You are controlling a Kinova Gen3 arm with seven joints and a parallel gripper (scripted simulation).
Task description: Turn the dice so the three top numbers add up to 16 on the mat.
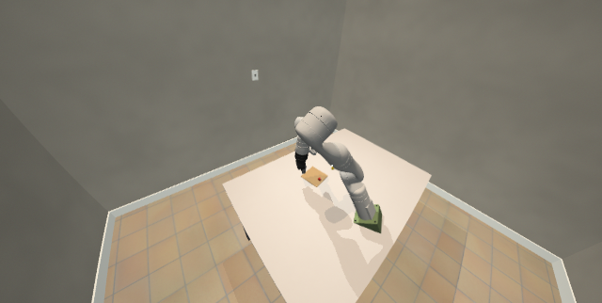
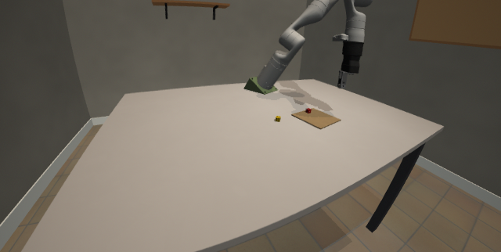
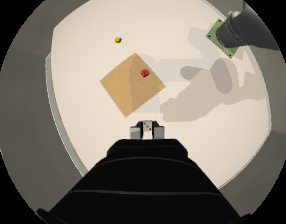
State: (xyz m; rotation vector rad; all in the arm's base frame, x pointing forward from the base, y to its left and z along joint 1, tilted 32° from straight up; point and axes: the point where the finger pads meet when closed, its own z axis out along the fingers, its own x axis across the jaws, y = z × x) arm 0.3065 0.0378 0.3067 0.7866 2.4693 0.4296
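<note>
Right now my hand is 1 cm past the tan mat, 12 cm to the left of it and 13 cm above it. Round my hand: white die: 1 cm below; red die: 6 cm behind, 11 cm to the right, 12 cm below; yellow die: 6 cm behind, 27 cm to the right, 13 cm below.
</note>
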